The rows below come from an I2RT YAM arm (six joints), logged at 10 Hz.
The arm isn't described. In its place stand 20 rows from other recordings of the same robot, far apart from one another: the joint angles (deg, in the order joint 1, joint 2, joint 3, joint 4, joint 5, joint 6), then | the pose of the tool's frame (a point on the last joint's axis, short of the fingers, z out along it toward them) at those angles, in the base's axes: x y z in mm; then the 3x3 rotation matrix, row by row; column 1 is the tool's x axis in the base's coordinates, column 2 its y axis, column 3 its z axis.
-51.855 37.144 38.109 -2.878 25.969 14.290 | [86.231, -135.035, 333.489], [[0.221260, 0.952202, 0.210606], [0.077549, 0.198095, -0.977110], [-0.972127, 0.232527, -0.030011]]
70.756 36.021 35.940 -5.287 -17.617 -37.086 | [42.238, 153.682, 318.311], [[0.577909, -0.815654, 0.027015], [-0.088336, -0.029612, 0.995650], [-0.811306, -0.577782, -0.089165]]
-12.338 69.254 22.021 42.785 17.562 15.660 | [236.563, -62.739, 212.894], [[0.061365, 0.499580, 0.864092], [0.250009, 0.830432, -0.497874], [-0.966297, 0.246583, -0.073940]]
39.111 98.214 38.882 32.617 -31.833 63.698 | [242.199, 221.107, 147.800], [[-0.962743, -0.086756, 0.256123], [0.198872, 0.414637, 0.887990], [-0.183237, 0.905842, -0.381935]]
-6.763 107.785 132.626 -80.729 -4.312 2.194 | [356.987, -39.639, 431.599], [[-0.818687, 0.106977, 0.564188], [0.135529, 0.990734, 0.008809], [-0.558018, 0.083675, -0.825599]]
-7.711 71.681 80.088 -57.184 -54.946 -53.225 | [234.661, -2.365, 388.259], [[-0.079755, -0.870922, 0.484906], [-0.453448, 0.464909, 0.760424], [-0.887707, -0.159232, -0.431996]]
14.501 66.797 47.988 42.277 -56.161 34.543 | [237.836, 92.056, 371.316], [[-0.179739, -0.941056, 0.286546], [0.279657, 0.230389, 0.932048], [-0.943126, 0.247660, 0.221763]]
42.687 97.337 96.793 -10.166 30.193 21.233 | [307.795, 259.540, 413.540], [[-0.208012, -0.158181, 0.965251], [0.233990, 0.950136, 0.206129], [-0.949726, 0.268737, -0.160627]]
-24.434 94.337 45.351 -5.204 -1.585 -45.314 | [282.767, -127.389, 142.386], [[-0.802711, -0.244521, 0.543934], [-0.415912, 0.883197, -0.216748], [-0.427402, -0.400215, -0.810651]]
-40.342 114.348 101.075 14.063 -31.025 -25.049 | [381.975, -300.346, 357.609], [[-0.059041, 0.151153, 0.986746], [-0.425880, 0.890187, -0.161844], [-0.902851, -0.429791, 0.011815]]
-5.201 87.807 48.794 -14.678 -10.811 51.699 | [301.917, -20.777, 181.892], [[-0.514321, 0.616420, 0.596239], [0.820840, 0.555200, 0.134073], [-0.248386, 0.558373, -0.791533]]
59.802 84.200 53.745 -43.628 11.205 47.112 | [139.171, 225.386, 198.946], [[-0.930738, -0.204351, 0.303262], [-0.170402, 0.976115, 0.134768], [-0.323559, 0.073758, -0.943329]]
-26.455 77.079 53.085 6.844 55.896 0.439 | [254.537, -159.583, 298.299], [[-0.256647, 0.960135, 0.110784], [0.132507, 0.148495, -0.979996], [-0.957379, -0.236834, -0.165335]]
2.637 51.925 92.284 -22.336 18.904 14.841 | [107.840, -6.579, 559.014], [[0.366441, 0.176254, 0.913595], [0.259456, 0.923590, -0.282250], [-0.893534, 0.340466, 0.292711]]
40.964 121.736 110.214 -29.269 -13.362 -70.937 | [367.002, 329.521, 276.910], [[0.566612, -0.717743, 0.404717], [-0.725859, -0.202319, 0.657416], [-0.389974, -0.666267, -0.635616]]
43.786 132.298 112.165 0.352 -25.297 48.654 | [385.285, 390.366, 244.839], [[-0.848993, -0.421626, 0.318501], [0.126422, 0.423178, 0.897183], [-0.513058, 0.801967, -0.305973]]
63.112 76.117 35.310 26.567 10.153 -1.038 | [135.393, 253.137, 228.271], [[-0.096723, -0.802538, 0.588708], [-0.230180, 0.593483, 0.771229], [-0.968329, -0.060913, -0.242132]]
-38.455 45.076 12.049 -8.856 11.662 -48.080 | [115.131, -100.621, 144.518], [[-0.890162, 0.096637, 0.445278], [-0.223634, 0.758785, -0.611746], [-0.396988, -0.644132, -0.653830]]
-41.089 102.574 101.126 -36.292 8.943 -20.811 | [305.555, -273.792, 358.140], [[-0.694805, 0.529590, 0.486602], [0.140216, 0.763353, -0.630580], [-0.705398, -0.369900, -0.604639]]
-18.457 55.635 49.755 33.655 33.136 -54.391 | [195.586, -85.794, 414.383], [[-0.331146, 0.780853, 0.529728], [-0.607188, 0.253384, -0.753073], [-0.722263, -0.571022, 0.390217]]
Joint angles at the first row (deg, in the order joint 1, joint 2, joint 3, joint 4, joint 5, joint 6):
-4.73, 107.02, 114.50, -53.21, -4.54, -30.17
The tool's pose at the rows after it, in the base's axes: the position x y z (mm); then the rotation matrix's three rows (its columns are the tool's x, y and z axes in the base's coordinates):
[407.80, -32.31, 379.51], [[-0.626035, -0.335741, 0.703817], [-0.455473, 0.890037, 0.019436], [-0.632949, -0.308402, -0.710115]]
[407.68, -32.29, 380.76], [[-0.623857, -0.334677, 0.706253], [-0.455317, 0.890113, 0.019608], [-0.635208, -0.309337, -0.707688]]
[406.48, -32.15, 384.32], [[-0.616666, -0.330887, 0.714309], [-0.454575, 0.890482, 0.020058], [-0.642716, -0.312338, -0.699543]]
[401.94, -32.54, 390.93], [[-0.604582, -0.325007, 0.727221], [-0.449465, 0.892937, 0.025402], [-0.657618, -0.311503, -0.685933]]
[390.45, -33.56, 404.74], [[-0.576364, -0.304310, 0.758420], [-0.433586, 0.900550, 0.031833], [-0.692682, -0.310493, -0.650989]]
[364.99, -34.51, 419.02], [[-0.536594, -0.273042, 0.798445], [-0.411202, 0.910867, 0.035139], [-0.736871, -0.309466, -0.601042]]
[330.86, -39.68, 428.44], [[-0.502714, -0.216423, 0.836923], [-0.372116, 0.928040, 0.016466], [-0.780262, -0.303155, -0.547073]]
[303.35, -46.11, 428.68], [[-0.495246, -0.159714, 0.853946], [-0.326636, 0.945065, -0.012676], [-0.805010, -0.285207, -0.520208]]
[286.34, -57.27, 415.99], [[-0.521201, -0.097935, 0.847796], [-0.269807, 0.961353, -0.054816], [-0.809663, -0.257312, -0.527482]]
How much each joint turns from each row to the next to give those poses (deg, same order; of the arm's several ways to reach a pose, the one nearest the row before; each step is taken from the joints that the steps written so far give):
-0.20, -0.02, 0.02, 0.26, -0.04, -0.44
0.00, 0.00, 0.24, -0.04, -0.02, 0.02
0.00, -0.26, 0.30, 0.09, -0.07, 0.09
-0.15, -0.96, 0.01, 0.08, -0.48, 0.28
-0.37, -2.60, -0.86, 0.90, -0.81, 0.94
-0.62, -6.12, -5.13, 2.64, -0.89, 1.31
-1.55, -8.00, -7.61, 3.39, -0.46, 1.93
-1.88, -6.23, -6.40, 2.01, -0.07, 2.01
-2.69, -4.07, -6.30, 1.75, 0.18, 1.90

